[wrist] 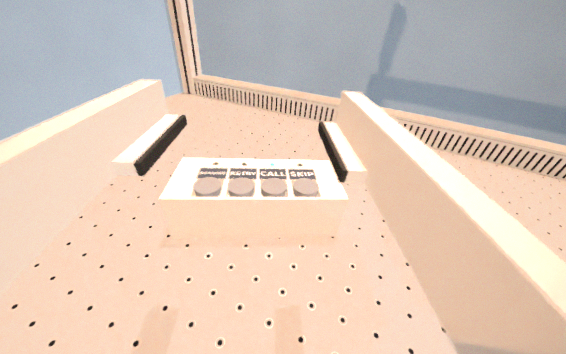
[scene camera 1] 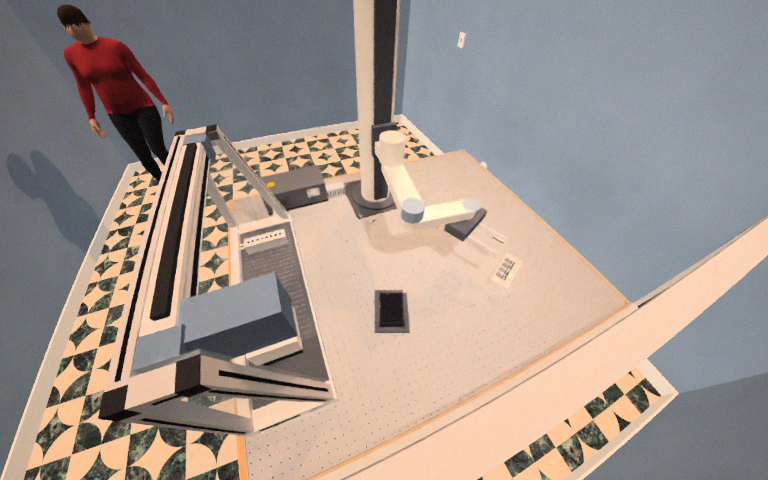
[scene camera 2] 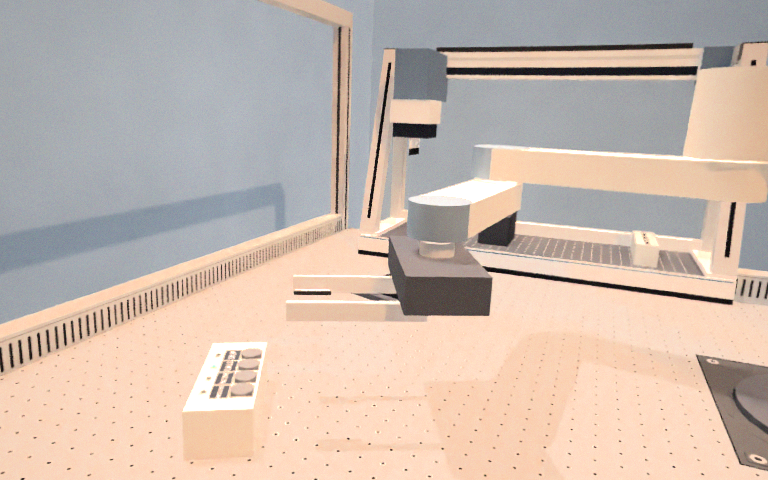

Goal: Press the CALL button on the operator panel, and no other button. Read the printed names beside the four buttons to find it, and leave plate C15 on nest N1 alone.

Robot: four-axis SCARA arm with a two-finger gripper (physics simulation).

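Places are measured from the arm's base along level axes (x right, y ahead, z up), in metres.
Pixels of known places: gripper, fingertip midpoint: (wrist: pixel 253 106) (scene camera 1: pixel 500 246) (scene camera 2: pixel 289 296); arm's base at its link origin: (scene camera 1: pixel 375 195).
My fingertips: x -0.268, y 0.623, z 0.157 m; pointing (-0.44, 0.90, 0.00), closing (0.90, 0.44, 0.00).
For each thing: its top centre in the pictures, then the offset to it from my fingertips. "spot": a spot on its surface instead.
- operator panel at its top centre: (wrist: pixel 258 173) (scene camera 2: pixel 230 369) (scene camera 1: pixel 507 269) dz -0.088, dx -0.030, dy +0.059 m
- CALL button at its top centre: (wrist: pixel 274 185) (scene camera 2: pixel 248 363) dz -0.088, dx -0.008, dy +0.050 m
- RETRY at its top centre: (wrist: pixel 241 185) (scene camera 2: pixel 245 375) dz -0.088, dx -0.035, dy +0.036 m
- SKIP at its top centre: (wrist: pixel 305 185) (scene camera 2: pixel 251 352) dz -0.088, dx +0.018, dy +0.064 m
- small cyan lamp at its top centre: (wrist: pixel 272 164) dz -0.090, dx -0.027, dy +0.084 m
- black plate at its top centre: (scene camera 1: pixel 391 308) dz -0.117, dx +0.457, dy +0.021 m
- dark nest at a spot on its surface: (scene camera 1: pixel 400 329) spot: dz -0.132, dx +0.458, dy +0.100 m
- blue-grey head at a spot on its surface: (scene camera 1: pixel 232 308) spot: dz +0.344, dx +0.807, dy +0.122 m
- dark grey box at a spot on its surface: (scene camera 1: pixel 297 186) spot: dz -0.029, dx +0.649, dy -0.678 m
The operator panel (scene camera 1: pixel 497 278) (scene camera 2: pixel 218 433) (wrist: pixel 250 217) is a cream box with four round grey buttons. In the wrist view the CALL button (wrist: pixel 274 187) is third from the left, between RETRY (wrist: pixel 241 187) and SKIP (wrist: pixel 305 187); the leftmost name is blurred. A small cyan lamp (wrist: pixel 272 164) glows above CALL. My gripper (scene camera 1: pixel 500 247) (scene camera 2: pixel 291 297) (wrist: pixel 253 106) is shut and empty, its two long fingers parallel with a gap between them. It hangs above the table, short of the panel and higher than it. A black plate (scene camera 1: pixel 391 309) sits on a dark nest (scene camera 1: pixel 400 329); its label is unreadable.
A gantry frame (scene camera 1: pixel 172 226) (scene camera 2: pixel 572 61) with a blue-grey head (scene camera 1: pixel 232 308) (scene camera 2: pixel 419 76) stands along one table side. A dark grey box (scene camera 1: pixel 297 186) is near the arm's column (scene camera 1: pixel 368 101). A person in red (scene camera 1: pixel 113 73) stands beyond the gantry. A slotted rail (scene camera 2: pixel 169 294) (wrist: pixel 265 102) edges the table.
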